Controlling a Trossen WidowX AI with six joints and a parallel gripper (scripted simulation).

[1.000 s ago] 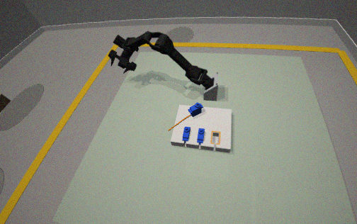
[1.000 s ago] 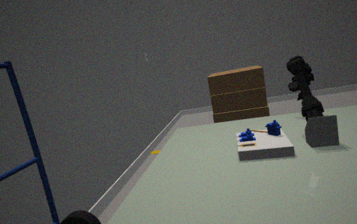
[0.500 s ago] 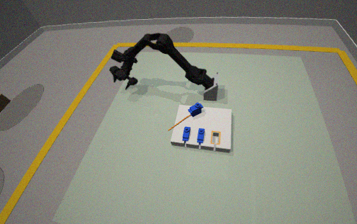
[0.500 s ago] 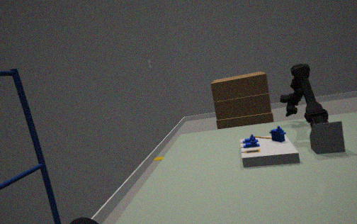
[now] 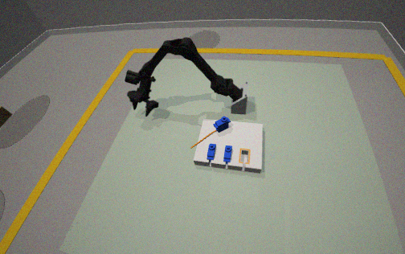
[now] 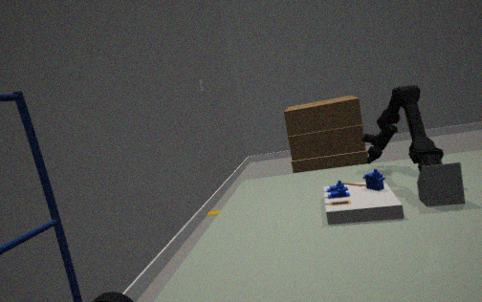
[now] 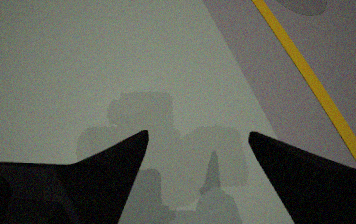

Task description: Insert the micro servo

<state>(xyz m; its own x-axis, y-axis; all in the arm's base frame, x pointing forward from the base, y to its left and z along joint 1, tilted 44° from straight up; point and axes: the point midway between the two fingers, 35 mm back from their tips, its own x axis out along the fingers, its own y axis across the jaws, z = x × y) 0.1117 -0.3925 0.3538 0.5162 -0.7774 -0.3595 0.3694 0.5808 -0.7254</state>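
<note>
Now: the robot deck 520 mm to the left of my gripper tip, 90 mm ahead of it and 20 mm below it.
</note>
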